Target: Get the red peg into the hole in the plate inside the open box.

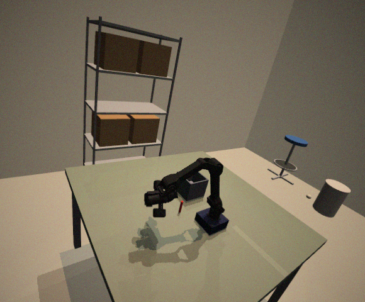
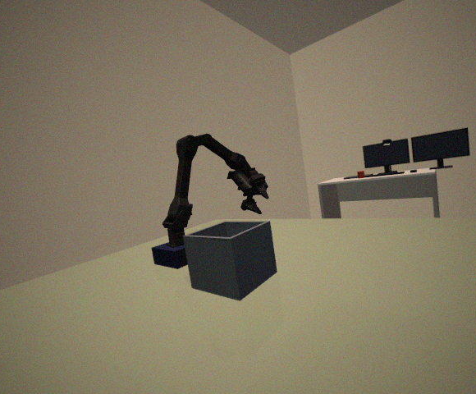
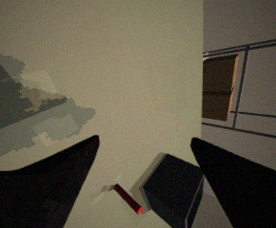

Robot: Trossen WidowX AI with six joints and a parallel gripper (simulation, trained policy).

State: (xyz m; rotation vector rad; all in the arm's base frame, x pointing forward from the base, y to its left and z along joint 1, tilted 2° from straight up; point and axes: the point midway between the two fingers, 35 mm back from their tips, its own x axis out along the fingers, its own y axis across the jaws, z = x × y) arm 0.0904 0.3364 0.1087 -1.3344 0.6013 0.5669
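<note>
Right now the red peg is 20 mm ahead of my gripper tip, 190 mm to the right of it and 90 mm below it.
</note>
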